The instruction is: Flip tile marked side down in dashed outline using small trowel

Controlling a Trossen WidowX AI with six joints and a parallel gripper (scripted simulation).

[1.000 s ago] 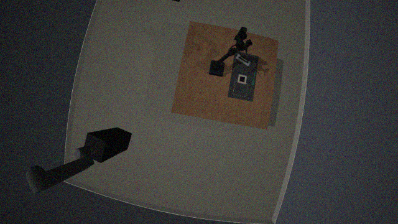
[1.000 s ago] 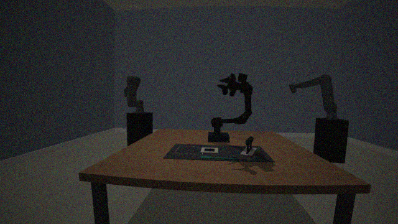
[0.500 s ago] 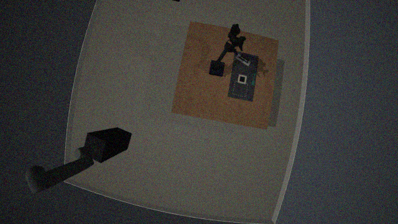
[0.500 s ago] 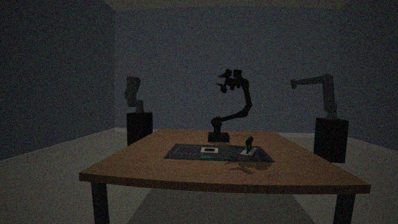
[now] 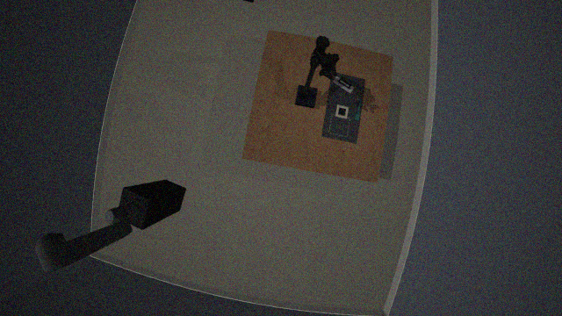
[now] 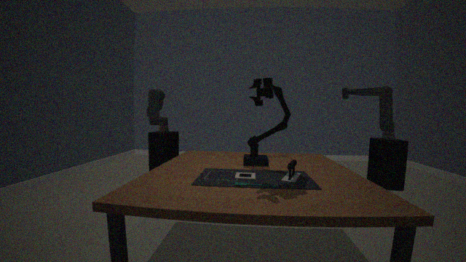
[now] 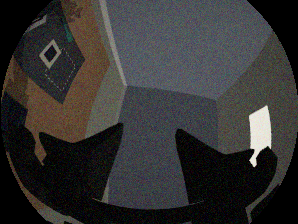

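My gripper tip is now 160 mm short of the trowel, 300 mm to the right of it and 470 mm above it. Round my gripper tip: tile: 250 mm ahead, 30 mm to the left, 500 mm below; dark mat: 260 mm ahead, 90 mm to the left, 520 mm below.
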